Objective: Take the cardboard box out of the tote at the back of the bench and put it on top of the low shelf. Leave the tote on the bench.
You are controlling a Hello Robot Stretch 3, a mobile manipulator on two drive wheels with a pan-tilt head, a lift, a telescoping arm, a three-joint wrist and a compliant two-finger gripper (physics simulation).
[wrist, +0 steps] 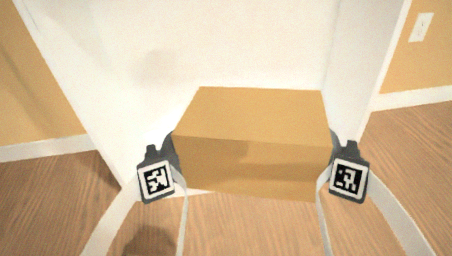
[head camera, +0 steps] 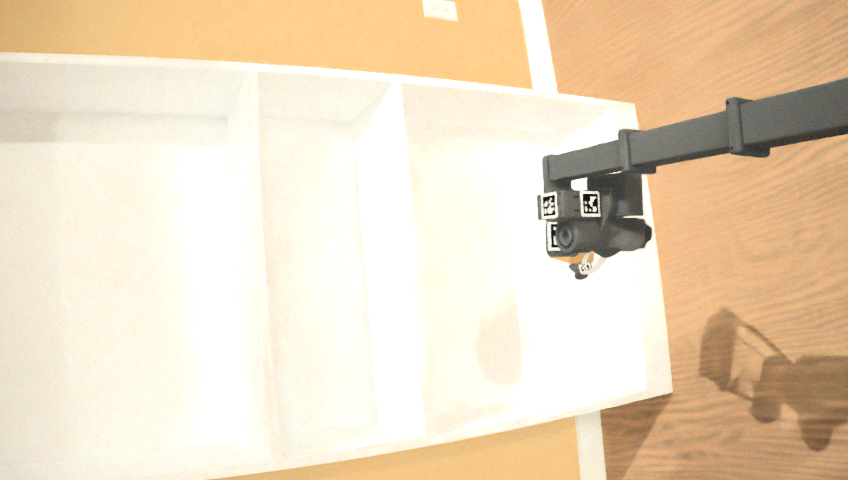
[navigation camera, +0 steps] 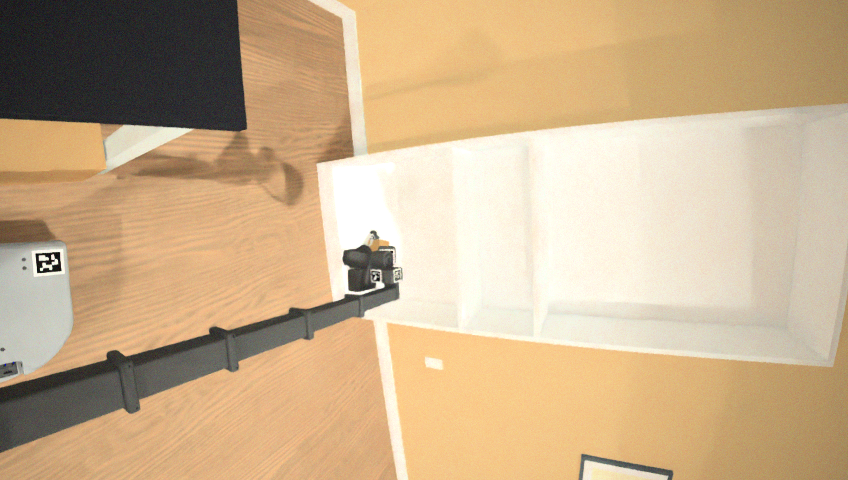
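Frame: origin at the robot's base, x ahead, y left, z up, level; metres.
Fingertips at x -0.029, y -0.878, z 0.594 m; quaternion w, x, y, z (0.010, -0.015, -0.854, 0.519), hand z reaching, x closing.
Note:
Offsets run from my fingertips to a thing's top centre. "spot": to the spot under its first point. Level surfaces: height alone.
My gripper (wrist: 248,147) is shut on the cardboard box, with one finger against each end in the wrist view. The plain brown cardboard box {dx -0.003, dy +0.007, dz +0.042 m} (wrist: 250,116) (head camera: 572,258) (navigation camera: 380,244) is held in front of the lower end of a white shelf unit {spot: dx +0.044, dy -0.461, dz +0.147 m} (head camera: 389,267) (navigation camera: 465,237) (wrist: 357,55). In the head and navigation views the wrist hides most of the box. The box looks roughly level. I cannot tell its exact distance from the shelf unit, or whether this unit is the low shelf. The tote does not show in these views.
The telescoping arm (head camera: 690,139) (navigation camera: 178,356) reaches across the wooden floor {dz -0.593 m} (head camera: 743,249) (navigation camera: 208,237) to the shelf unit. A large dark flat surface {dz +0.169 m} (navigation camera: 119,59) is at the top left of the navigation view. My base (navigation camera: 32,315) is at its left edge. Yellow walls flank the unit.

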